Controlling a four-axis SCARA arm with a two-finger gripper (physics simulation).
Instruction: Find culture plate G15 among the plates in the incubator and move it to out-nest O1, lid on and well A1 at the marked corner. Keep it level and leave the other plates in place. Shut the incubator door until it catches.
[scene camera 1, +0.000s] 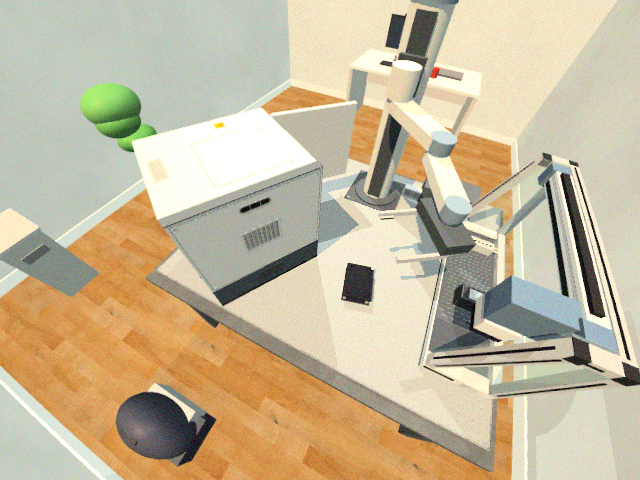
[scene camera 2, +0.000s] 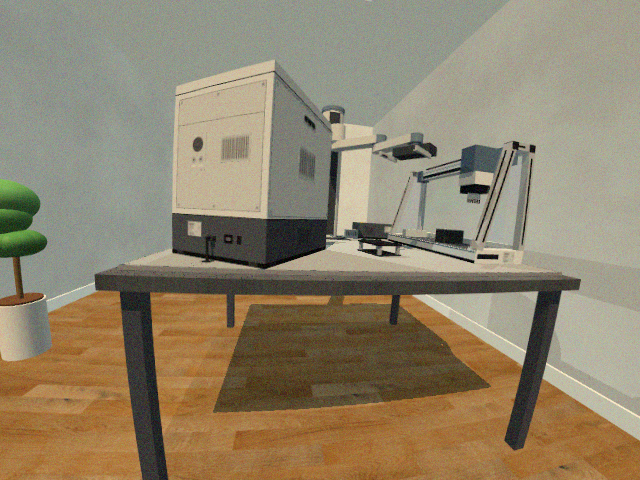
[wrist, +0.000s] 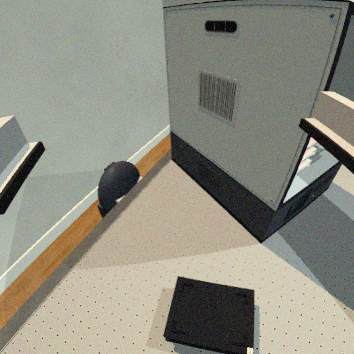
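The white incubator (scene camera 1: 258, 227) (scene camera 2: 222, 180) (wrist: 250, 100) stands at the left of the table. Its door (scene camera 1: 323, 136) stands open at the far side in the first scene view. Part of the opening, with a few pale and pinkish plate edges (wrist: 311, 151), shows at the right of the wrist view; G15 cannot be made out. A black raised platform (scene camera 1: 358, 283) (scene camera 2: 379, 241) (wrist: 212, 315) stands mid-table with a bare top; no O1 label is legible. My gripper (scene camera 1: 388, 237) (scene camera 2: 412, 158) (wrist: 176, 114) is open and empty, above the table, right of the incubator and behind the platform.
A framed liquid handler with a blue head (scene camera 1: 532, 304) (scene camera 2: 479, 160) stands at the right. The arm's column (scene camera 1: 379, 149) rises behind the table. A dark round object (scene camera 1: 155, 423) (wrist: 117, 181) is beyond the table's edge. A white desk (scene camera 1: 372, 59) stands in the background.
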